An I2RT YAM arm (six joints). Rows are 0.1 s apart.
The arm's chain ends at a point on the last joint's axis. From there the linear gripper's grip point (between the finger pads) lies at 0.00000 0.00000 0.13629 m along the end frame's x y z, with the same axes.
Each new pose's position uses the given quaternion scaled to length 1; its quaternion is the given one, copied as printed.
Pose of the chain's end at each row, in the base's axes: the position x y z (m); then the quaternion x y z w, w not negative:
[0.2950 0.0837 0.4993 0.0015 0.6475 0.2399 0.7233]
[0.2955 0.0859 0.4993 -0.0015 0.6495 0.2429 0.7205]
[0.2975 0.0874 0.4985 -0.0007 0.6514 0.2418 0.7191]
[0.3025 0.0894 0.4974 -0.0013 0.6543 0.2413 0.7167]
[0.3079 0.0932 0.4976 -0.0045 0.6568 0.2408 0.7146]
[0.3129 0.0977 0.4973 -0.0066 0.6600 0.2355 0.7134]
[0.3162 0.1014 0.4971 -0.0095 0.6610 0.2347 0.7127]
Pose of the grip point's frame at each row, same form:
[0.4228 0.1257 0.5213 0.0015 0.6475 0.2399 0.7233]
[0.4230 0.1292 0.5206 -0.0015 0.6495 0.2429 0.7205]
[0.4251 0.1305 0.5191 -0.0007 0.6514 0.2418 0.7191]
[0.4302 0.1327 0.5170 -0.0013 0.6543 0.2413 0.7167]
[0.4355 0.1372 0.5163 -0.0045 0.6568 0.2408 0.7146]
[0.4408 0.1413 0.5148 -0.0066 0.6600 0.2355 0.7134]
[0.4440 0.1455 0.5143 -0.0095 0.6610 0.2347 0.7127]

